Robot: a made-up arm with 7 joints. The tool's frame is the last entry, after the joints.
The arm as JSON. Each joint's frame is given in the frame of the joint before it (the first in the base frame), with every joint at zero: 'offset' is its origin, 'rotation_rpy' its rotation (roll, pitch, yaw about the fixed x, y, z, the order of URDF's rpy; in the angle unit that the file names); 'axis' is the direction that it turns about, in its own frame. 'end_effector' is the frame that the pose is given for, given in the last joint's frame.
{
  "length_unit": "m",
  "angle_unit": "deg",
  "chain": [
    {
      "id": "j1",
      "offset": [
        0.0,
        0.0,
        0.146
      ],
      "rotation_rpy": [
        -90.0,
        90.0,
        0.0
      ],
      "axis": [
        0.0,
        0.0,
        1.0
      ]
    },
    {
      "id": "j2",
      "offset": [
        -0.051,
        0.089,
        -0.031
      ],
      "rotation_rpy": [
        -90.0,
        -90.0,
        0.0
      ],
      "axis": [
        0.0,
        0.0,
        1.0
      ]
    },
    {
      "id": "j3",
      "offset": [
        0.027,
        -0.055,
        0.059
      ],
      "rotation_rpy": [
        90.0,
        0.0,
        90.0
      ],
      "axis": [
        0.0,
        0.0,
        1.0
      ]
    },
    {
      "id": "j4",
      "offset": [
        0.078,
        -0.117,
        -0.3
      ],
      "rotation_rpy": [
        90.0,
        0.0,
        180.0
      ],
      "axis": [
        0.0,
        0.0,
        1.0
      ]
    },
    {
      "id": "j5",
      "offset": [
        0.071,
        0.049,
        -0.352
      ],
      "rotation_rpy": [
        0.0,
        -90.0,
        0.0
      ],
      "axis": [
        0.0,
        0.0,
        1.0
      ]
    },
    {
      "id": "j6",
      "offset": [
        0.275,
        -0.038,
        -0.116
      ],
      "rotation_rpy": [
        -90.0,
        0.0,
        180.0
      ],
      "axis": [
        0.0,
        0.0,
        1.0
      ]
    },
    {
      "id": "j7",
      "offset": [
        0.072,
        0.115,
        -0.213
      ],
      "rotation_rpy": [
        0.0,
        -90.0,
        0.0
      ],
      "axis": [
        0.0,
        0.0,
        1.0
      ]
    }
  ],
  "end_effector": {
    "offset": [
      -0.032,
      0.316,
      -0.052
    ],
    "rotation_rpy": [
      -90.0,
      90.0,
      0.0
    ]
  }
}
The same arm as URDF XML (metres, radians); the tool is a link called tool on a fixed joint. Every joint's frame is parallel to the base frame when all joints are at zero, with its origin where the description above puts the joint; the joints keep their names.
<robot name="arm">
<joint name="tool_joint" type="fixed"><parent link="link7"/><child link="tool"/><origin xyz="0.052 0.032 0.316"/></joint>
<joint name="j7" type="continuous"><parent link="link6"/><child link="link7"/><origin xyz="0.072 0.213 0.115"/><axis xyz="-1 0 0"/></joint>
<joint name="j6" type="continuous"><parent link="link5"/><child link="link6"/><origin xyz="-0.275 -0.038 0.116"/><axis xyz="0 -1 0"/></joint>
<joint name="j5" type="continuous"><parent link="link4"/><child link="link5"/><origin xyz="0.352 0.049 0.071"/><axis xyz="0 0 -1"/></joint>
<joint name="j4" type="continuous"><parent link="link3"/><child link="link4"/><origin xyz="0.117 -0.3 -0.078"/><axis xyz="-1 0 0"/></joint>
<joint name="j3" type="continuous"><parent link="link2"/><child link="link3"/><origin xyz="-0.059 0.027 0.055"/><axis xyz="0 1 0"/></joint>
<joint name="j2" type="continuous"><parent link="link1"/><child link="link2"/><origin xyz="-0.089 -0.031 0.051"/><axis xyz="-1 0 0"/></joint>
<joint name="j1" type="continuous"><parent link="base_link"/><child link="link1"/><origin xyz="0 0 0.146"/><axis xyz="0 1 0"/></joint>
<link name="base_link"/>
<link name="link1"/>
<link name="link2"/>
<link name="link3"/>
<link name="link4"/>
<link name="link5"/>
<link name="link6"/>
<link name="link7"/>
<link name="tool"/>
</robot>

